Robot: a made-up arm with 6 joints. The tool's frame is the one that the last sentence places.
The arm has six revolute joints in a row. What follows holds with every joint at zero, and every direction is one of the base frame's.
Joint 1 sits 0.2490 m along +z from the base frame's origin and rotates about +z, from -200.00 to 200.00 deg.
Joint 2 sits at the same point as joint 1 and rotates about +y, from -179.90 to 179.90 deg.
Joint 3 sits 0.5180 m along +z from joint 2 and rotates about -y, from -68.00 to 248.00 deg.
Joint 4 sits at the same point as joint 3 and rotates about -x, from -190.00 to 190.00 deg.
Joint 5 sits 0.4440 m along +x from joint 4 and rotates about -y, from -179.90 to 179.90 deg.
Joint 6 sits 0.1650 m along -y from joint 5 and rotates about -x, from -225.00 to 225.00 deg.
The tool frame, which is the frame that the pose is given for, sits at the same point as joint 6; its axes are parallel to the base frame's.
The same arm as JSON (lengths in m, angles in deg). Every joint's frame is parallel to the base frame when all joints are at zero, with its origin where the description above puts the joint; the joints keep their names.
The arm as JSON. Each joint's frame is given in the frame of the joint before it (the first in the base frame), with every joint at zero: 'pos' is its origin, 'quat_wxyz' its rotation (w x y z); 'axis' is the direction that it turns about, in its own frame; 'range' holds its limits. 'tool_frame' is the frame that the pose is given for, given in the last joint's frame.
{"length_unit": "m", "angle_unit": "deg", "joints": [
  {"joint": "joint 1", "pos": [0.0, 0.0, 0.249], "quat_wxyz": [1.0, 0.0, 0.0, 0.0], "axis": "+z", "range": [-200.0, 200.0]},
  {"joint": "joint 2", "pos": [0.0, 0.0, 0.0], "quat_wxyz": [1.0, 0.0, 0.0, 0.0], "axis": "+y", "range": [-179.9, 179.9]},
  {"joint": "joint 3", "pos": [0.0, 0.0, 0.518], "quat_wxyz": [1.0, 0.0, 0.0, 0.0], "axis": "-y", "range": [-68.0, 248.0]},
  {"joint": "joint 4", "pos": [0.0, 0.0, 0.0], "quat_wxyz": [1.0, 0.0, 0.0, 0.0], "axis": "-x", "range": [-190.0, 190.0]},
  {"joint": "joint 5", "pos": [0.444, 0.0, 0.0], "quat_wxyz": [1.0, 0.0, 0.0, 0.0], "axis": "-y", "range": [-179.9, 179.9]},
  {"joint": "joint 6", "pos": [0.0, -0.165, 0.0], "quat_wxyz": [1.0, 0.0, 0.0, 0.0], "axis": "-x", "range": [-225.0, 225.0]}
], "tool_frame": {"pos": [0.0, 0.0, 0.0], "quat_wxyz": [1.0, 0.0, 0.0, 0.0]}}

